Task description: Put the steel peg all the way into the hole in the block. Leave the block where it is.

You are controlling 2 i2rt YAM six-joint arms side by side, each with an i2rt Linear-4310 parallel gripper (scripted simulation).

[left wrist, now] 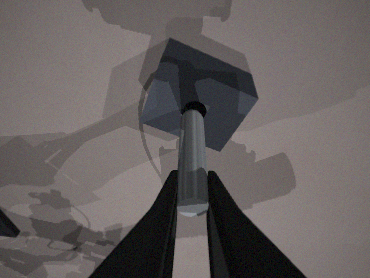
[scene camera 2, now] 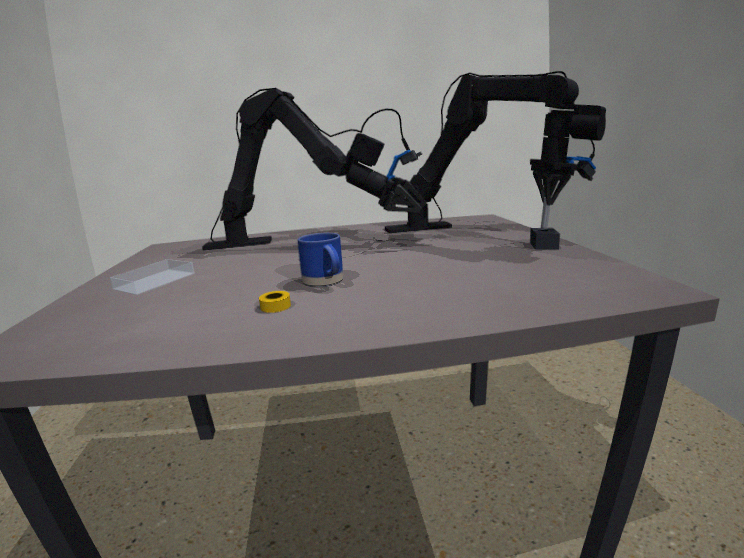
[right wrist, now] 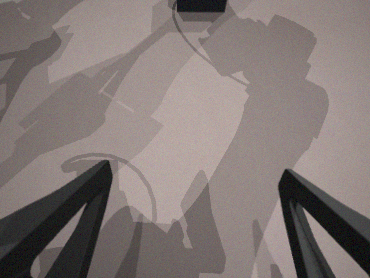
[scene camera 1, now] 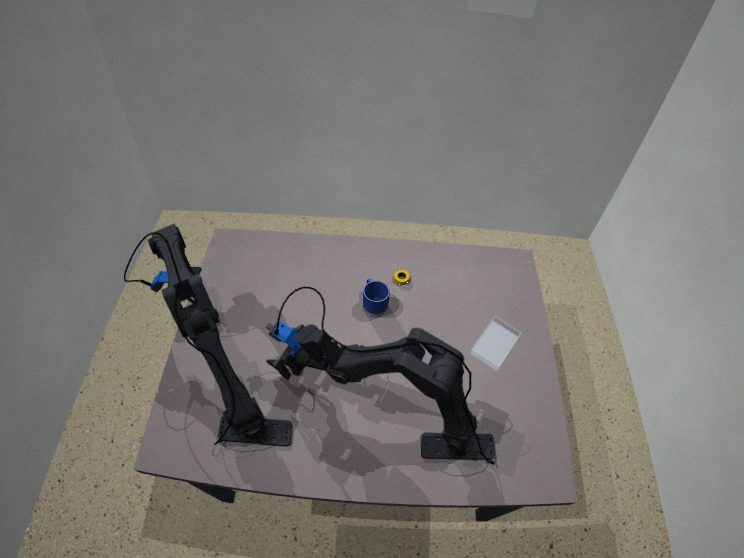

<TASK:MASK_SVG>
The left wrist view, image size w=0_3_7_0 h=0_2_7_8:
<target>my left gripper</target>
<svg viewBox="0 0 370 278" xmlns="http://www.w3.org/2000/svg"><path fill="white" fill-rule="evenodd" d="M208 171L209 207L206 212L210 278L307 278L239 209L216 172ZM178 170L170 172L152 207L88 278L172 278L177 227Z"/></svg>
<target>dark block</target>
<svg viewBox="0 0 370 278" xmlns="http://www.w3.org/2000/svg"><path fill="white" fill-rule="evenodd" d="M170 38L161 57L139 122L180 137L180 121L183 113L187 110L197 110L201 113L204 120L205 147L220 152L258 101L252 74Z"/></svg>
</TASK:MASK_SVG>
